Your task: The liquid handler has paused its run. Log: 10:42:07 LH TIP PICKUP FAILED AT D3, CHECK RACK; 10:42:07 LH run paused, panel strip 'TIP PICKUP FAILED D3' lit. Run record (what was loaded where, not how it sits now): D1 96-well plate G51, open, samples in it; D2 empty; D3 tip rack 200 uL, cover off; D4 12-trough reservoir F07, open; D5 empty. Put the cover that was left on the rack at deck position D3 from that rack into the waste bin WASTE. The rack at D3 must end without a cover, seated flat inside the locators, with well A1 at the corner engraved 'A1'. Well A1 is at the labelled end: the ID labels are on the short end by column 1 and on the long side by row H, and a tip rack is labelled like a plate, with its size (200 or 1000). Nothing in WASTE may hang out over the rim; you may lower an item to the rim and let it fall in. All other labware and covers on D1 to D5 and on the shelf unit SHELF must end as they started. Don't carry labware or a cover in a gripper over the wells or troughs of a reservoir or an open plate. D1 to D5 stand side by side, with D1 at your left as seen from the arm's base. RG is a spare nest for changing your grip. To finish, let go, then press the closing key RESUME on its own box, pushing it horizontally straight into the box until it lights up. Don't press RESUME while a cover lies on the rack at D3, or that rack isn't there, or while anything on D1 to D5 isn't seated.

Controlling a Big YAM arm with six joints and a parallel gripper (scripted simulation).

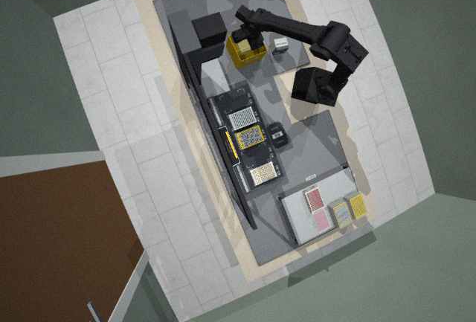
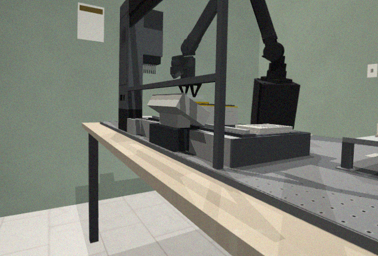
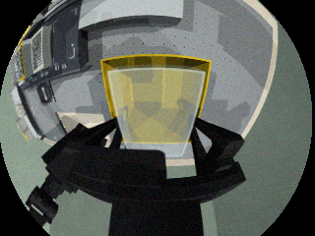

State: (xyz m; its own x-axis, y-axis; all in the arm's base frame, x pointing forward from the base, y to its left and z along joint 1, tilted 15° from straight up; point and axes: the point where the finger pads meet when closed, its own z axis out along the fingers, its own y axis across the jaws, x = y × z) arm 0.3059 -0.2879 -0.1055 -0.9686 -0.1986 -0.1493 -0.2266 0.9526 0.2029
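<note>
My hand is 120 mm above the yellow waste bin. The rest, counted from my hand: resume box (190 mm behind, 100 mm below, 30 mm to the left); then yellow-framed tip rack (460 mm to the left, 80 mm ahead, 60 mm below); then clear cover (right at my hand).
</note>
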